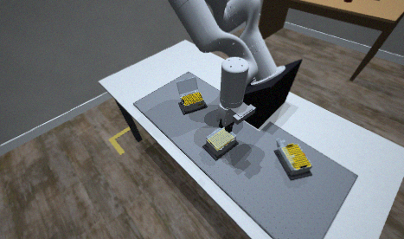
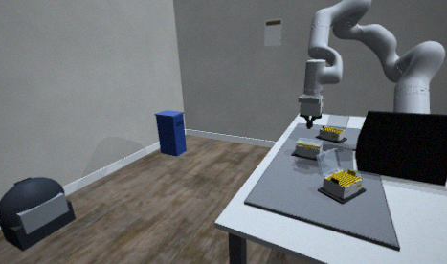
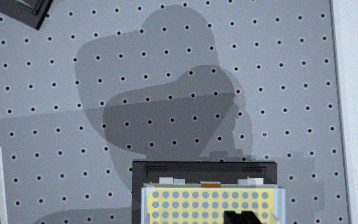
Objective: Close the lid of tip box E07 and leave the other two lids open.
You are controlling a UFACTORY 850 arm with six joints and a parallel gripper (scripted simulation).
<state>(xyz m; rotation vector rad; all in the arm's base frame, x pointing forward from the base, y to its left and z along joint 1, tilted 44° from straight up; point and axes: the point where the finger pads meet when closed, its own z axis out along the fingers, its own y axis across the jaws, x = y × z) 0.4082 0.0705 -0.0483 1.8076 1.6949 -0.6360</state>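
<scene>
My hand is 40 mm to the left of the clear lid and 120 mm above it. Also, from my hand: tip box lid 120 mm behind, 230 mm to the left, 80 mm below; tip box 160 mm behind, 250 mm to the left, 120 mm below.
</scene>
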